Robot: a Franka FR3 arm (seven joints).
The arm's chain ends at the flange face. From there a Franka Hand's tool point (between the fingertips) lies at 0.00 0.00 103.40 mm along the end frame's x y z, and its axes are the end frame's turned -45 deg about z.
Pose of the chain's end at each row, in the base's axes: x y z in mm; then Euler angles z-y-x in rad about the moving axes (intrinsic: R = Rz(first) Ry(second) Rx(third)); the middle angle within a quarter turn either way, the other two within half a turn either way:
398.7 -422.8 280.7 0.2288 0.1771 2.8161
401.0 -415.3 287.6 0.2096 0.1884 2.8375
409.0 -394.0 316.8 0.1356 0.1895 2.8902
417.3 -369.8 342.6 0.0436 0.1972 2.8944
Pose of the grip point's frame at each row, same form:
389.4 -458.9 184.3 1.0246 0.3545 3.0369
389.4 -449.4 190.7 1.0098 0.3474 3.0612
393.8 -422.0 218.4 0.9385 0.3109 3.1000
398.8 -395.9 244.3 0.8484 0.3133 3.1089

